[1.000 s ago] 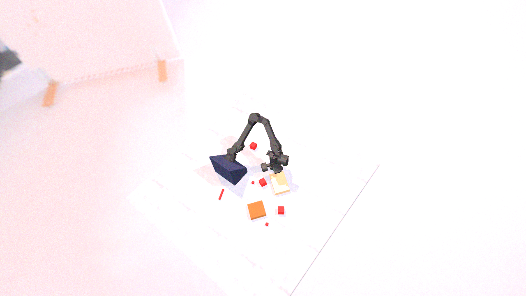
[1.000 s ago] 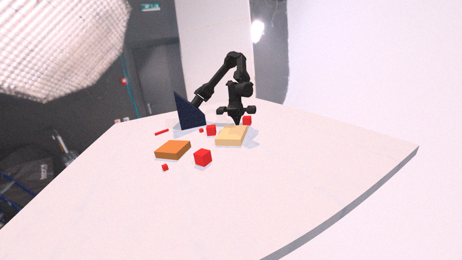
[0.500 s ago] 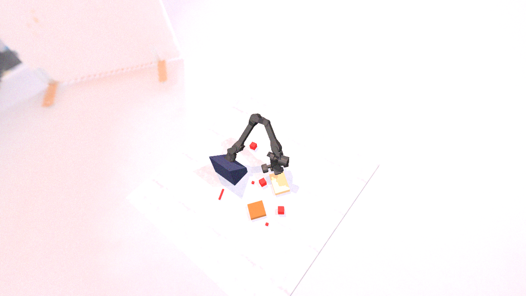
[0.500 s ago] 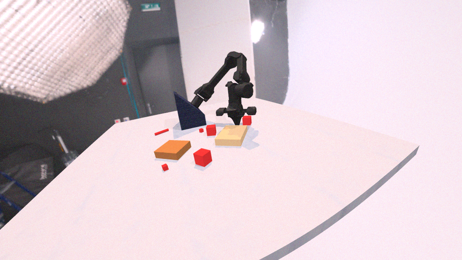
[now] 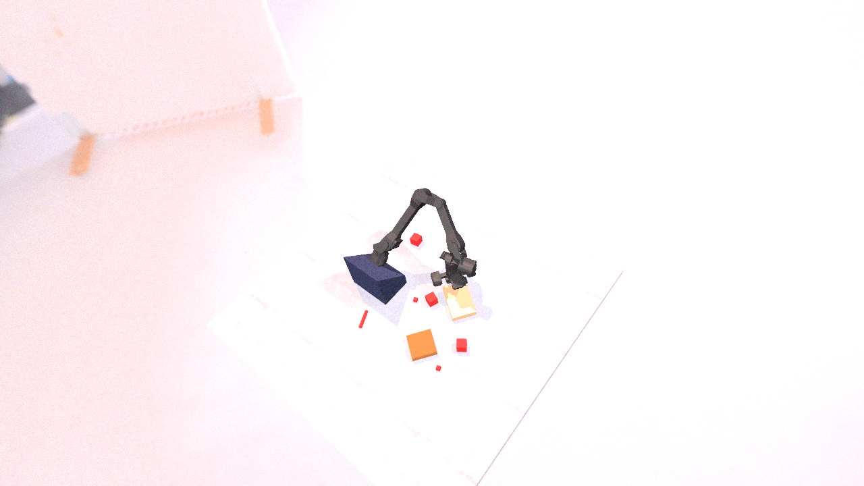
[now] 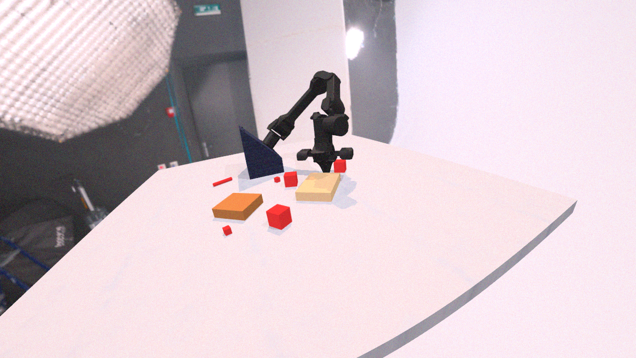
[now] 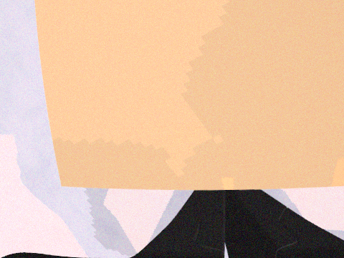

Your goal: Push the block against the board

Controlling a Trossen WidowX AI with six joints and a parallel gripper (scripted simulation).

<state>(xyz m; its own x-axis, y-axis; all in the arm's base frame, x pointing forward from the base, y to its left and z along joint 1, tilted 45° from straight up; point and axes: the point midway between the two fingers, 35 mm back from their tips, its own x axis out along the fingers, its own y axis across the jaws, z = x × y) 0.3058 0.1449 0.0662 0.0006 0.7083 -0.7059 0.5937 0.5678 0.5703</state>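
Right now the orange square block is 70 mm ahead of my gripper tip, 310 mm to the right of it and 10 mm above it. The rest, counted from my gripper tip: tan board 70 mm ahead, 60 mm to the right, 10 mm above; then red stick 210 mm behind, 360 mm to the right.
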